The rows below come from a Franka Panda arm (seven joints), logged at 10 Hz.
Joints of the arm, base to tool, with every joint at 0 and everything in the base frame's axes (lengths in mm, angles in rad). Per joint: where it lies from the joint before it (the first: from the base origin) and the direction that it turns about. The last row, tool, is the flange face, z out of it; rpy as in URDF.
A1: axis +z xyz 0 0 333
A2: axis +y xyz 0 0 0
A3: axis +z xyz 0 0 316
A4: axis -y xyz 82.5 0 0
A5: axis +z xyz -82.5 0 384
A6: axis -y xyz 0 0 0
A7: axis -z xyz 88 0 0
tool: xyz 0 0 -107 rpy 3.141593 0 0
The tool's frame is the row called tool.
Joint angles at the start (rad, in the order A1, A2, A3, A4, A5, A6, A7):
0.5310 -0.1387 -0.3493 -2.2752 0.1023 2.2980 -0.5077
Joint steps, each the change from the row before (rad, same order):
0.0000 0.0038 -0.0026 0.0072 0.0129 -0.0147 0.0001
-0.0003 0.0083 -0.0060 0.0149 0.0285 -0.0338 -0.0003
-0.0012 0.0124 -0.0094 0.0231 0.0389 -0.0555 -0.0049
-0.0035 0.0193 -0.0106 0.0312 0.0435 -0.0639 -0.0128
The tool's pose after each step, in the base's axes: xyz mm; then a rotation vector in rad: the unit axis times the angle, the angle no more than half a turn. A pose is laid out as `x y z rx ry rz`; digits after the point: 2 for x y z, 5 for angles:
503.82 91.11 425.64 -2.87532 -0.91647 -0.24353
505.18 89.48 425.26 -2.86207 -0.88034 -0.20742
506.82 86.80 424.83 -2.83880 -0.83795 -0.14962
510.02 83.64 424.45 -2.80776 -0.80167 -0.08742

